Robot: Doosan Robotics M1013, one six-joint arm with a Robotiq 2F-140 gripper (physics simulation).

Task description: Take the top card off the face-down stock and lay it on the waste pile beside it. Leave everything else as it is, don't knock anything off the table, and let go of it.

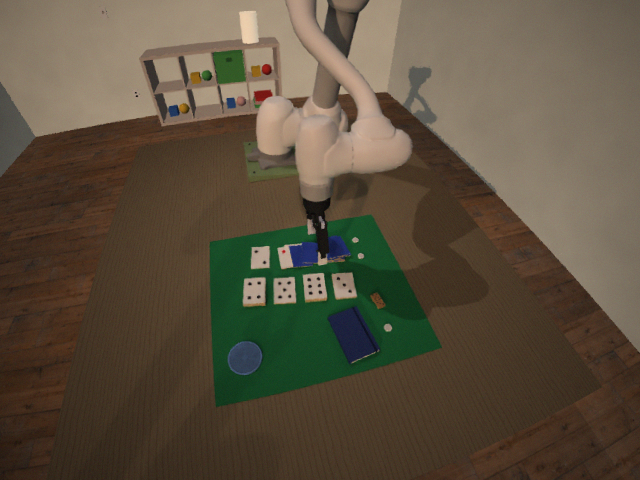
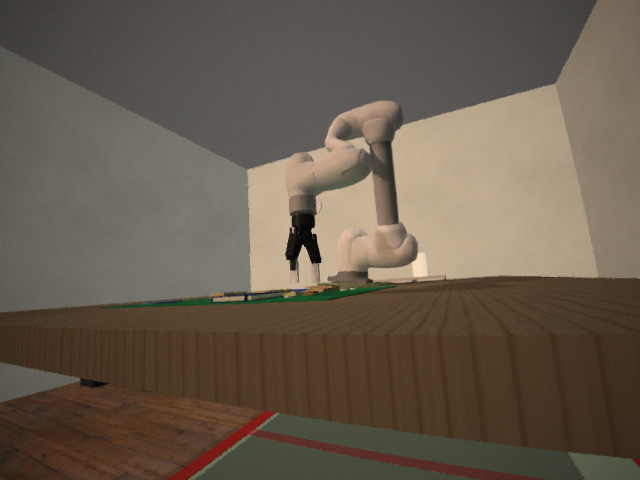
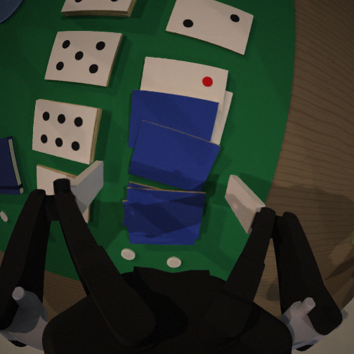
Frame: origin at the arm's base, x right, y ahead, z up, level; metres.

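Seen in the pictures: gripper, fingertip midpoint: (image 1: 316,247) (image 2: 306,282); arm's base at its link origin: (image 1: 274,157) (image 2: 352,282).
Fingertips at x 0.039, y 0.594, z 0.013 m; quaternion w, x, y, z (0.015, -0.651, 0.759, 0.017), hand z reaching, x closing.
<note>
Pixels of each thing's top centre, then the offset from my fingertips to it. Level surfaces: height alone.
- face-down stock at its top centre: (image 1: 331,246) dx -0.049, dy +0.004, dz -0.012 m
- waste pile at its top centre: (image 1: 288,256) dx +0.090, dy -0.019, dz -0.024 m
- second blue-backed card at its top centre: (image 1: 311,251) dx +0.015, dy -0.007, dz -0.019 m
- green mat at its surface level: dz -0.030 m
- two-dot card at its top centre: (image 1: 260,256) dx +0.177, dy -0.054, dz -0.027 m
- navy notebook at its top centre: (image 2: 250,293) (image 1: 353,332) dx +0.019, dy +0.300, dz -0.018 m
- blue disc at its top centre: (image 1: 244,357) (image 2: 162,301) dx +0.307, dy +0.253, dz -0.026 m
- small brown block at its top centre: (image 1: 378,299) dx -0.096, dy +0.236, dz -0.022 m
The face-down stock (image 1: 339,246) (image 3: 165,220) is a blue-backed pile with slightly uneven edges. The waste pile (image 1: 283,261) (image 3: 170,77) has a white face-up card with a red dot and another white card edge showing. One blue-backed card (image 1: 295,256) (image 3: 172,107) lies partly over the waste pile. A second blue-backed card (image 1: 309,252) (image 3: 172,157) lies askew, overlapping the first, between it and the stock. My gripper (image 1: 316,242) (image 2: 305,281) (image 3: 165,179) is open and empty above the cards, its fingers on either side of the area around the stock's waste-side edge.
Face-up cards (image 1: 254,290) (image 1: 284,290) (image 1: 314,287) (image 1: 343,285) form a row on the green mat (image 1: 289,335). A two-dot card (image 1: 260,257) (image 3: 210,24) lies beyond the waste pile. A navy notebook (image 1: 353,334), blue disc (image 1: 245,357), small brown block (image 1: 377,300) and white pieces (image 1: 360,255) (image 3: 128,254) are also there.
</note>
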